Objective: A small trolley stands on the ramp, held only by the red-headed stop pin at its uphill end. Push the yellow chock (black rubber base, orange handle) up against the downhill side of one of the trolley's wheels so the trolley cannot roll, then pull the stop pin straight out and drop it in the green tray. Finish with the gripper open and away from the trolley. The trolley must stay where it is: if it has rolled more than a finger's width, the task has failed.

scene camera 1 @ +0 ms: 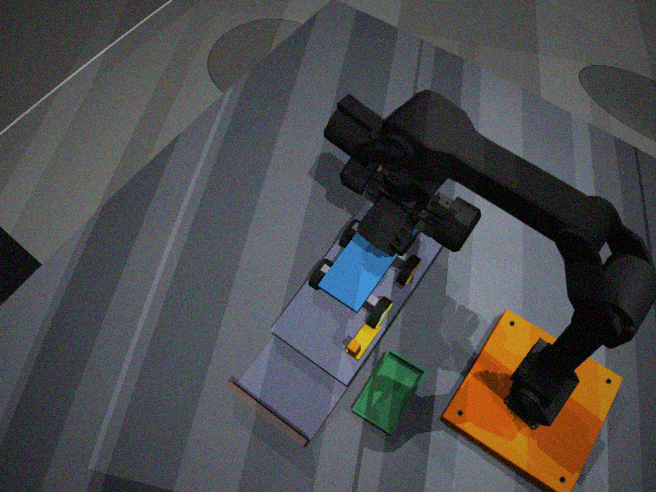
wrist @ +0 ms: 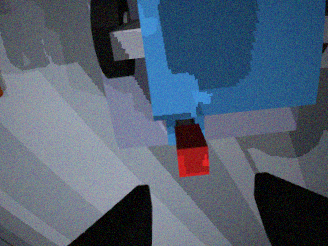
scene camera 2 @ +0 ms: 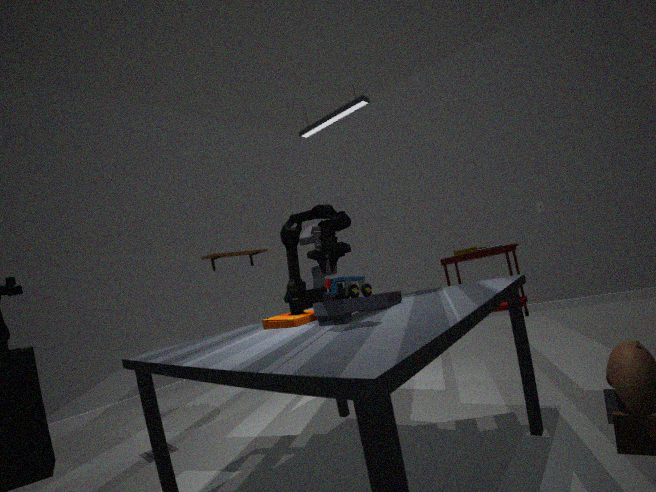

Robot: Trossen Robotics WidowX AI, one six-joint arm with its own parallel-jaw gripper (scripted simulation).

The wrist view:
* my gripper
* blue trolley
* red-headed stop pin
